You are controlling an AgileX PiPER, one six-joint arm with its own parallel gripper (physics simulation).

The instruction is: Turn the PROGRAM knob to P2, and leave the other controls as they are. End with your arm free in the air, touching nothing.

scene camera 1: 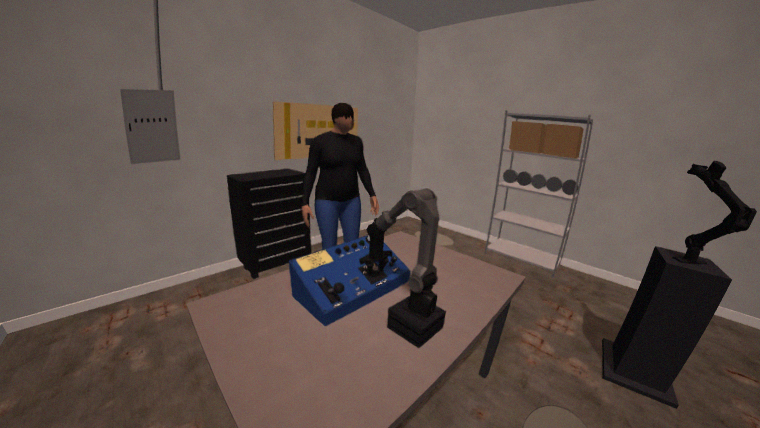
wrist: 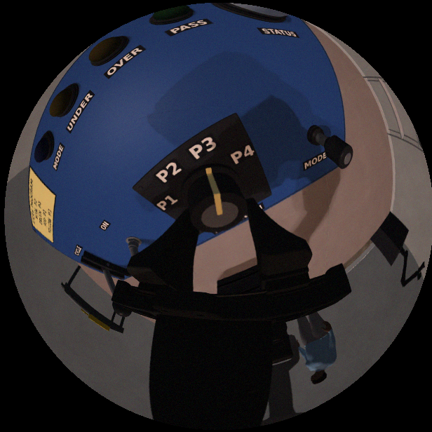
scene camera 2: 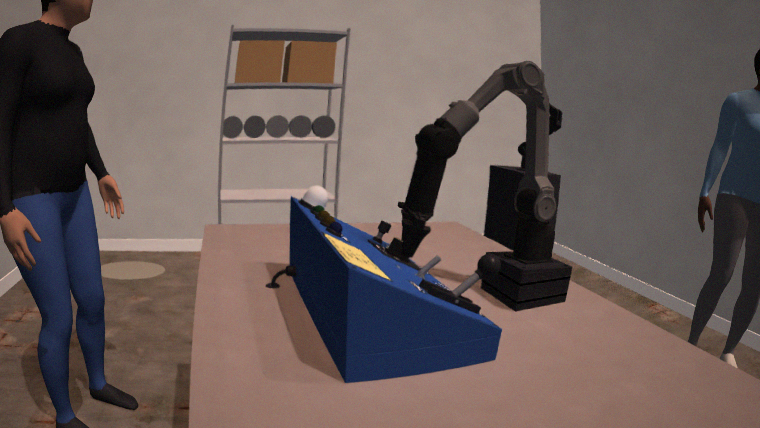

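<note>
The black PROGRAM knob (wrist: 220, 215) (scene camera 2: 394, 247) sits on the sloped face of the blue console (scene camera 1: 307, 297) (scene camera 2: 420, 332) (wrist: 150, 85). Its yellow pointer line is turned to the P3 label (wrist: 202, 148); the P2 label (wrist: 169, 172) is left of that in the wrist view. My gripper (wrist: 220, 212) (scene camera 2: 410, 257) is open, its fingertips apart on either side of the knob's near end. The fingers look very close to the knob; whether they touch it I cannot tell. The PROGRAM label below the knob is mostly hidden.
The MODE control (wrist: 340, 151) (scene camera 2: 383, 228) stands right of the knob in the wrist view. An ON toggle (wrist: 133, 243) (scene camera 2: 429, 265) and a ball-topped lever (scene camera 2: 489, 264) (scene camera 1: 338, 287) stand on the other side. Lamps line the top edge. A person (scene camera 1: 340, 164) (scene camera 2: 47, 106) stands behind the console.
</note>
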